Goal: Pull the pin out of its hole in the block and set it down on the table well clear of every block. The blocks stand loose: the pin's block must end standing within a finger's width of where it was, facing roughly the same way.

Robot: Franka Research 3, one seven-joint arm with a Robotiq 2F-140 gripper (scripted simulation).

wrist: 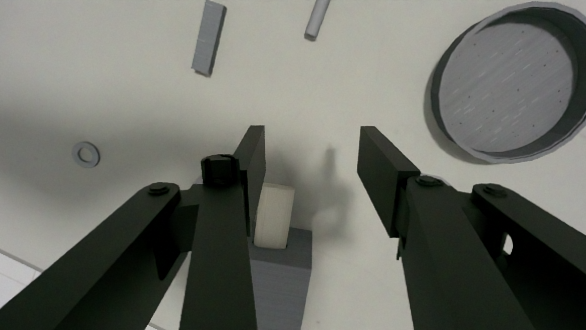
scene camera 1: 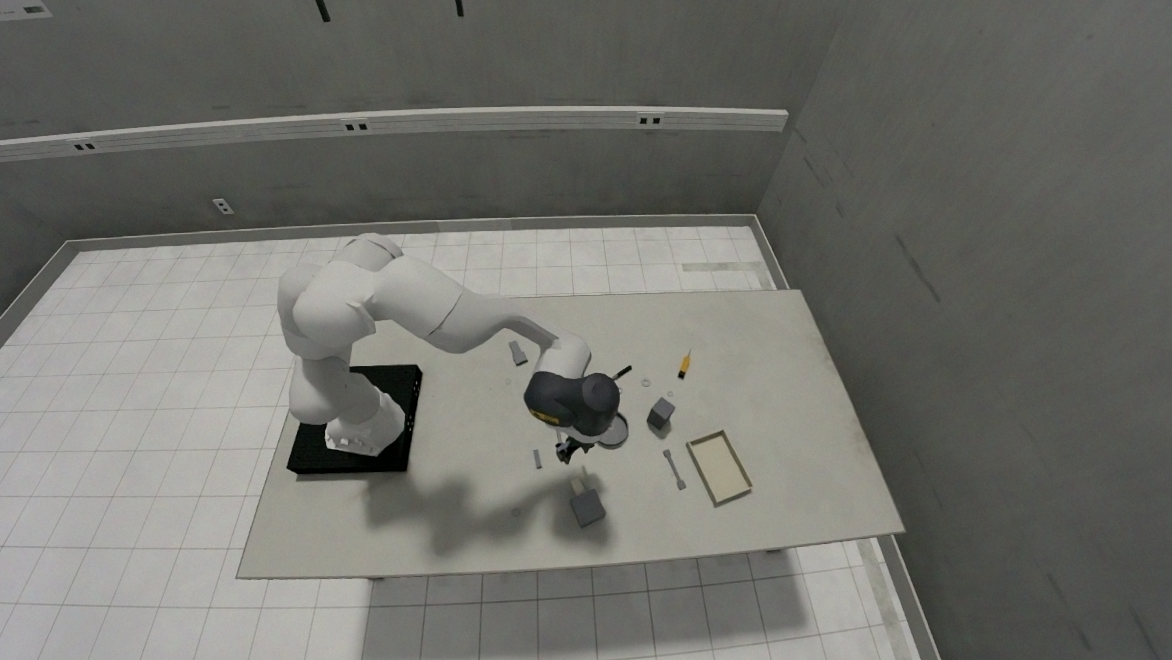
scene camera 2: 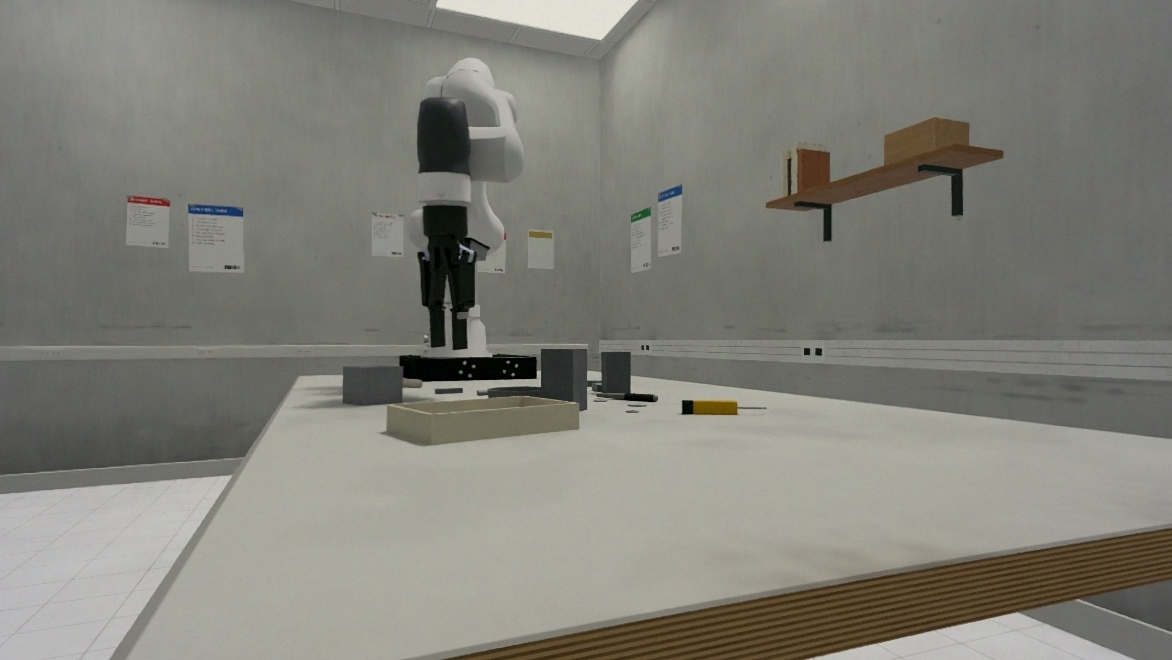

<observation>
In view: my gripper point(scene camera 2: 448, 348), a grey block point(scene camera 2: 380, 384), a shallow tray point(scene camera 2: 433, 429), a yellow screwdriver point(scene camera 2: 699, 407) and a round dish point(wrist: 508, 93).
My gripper also shows in the wrist view point(wrist: 311, 149). The wrist view misses the shallow tray: it is out of frame. The wrist view misses the yellow screwdriver: it is out of frame.
</observation>
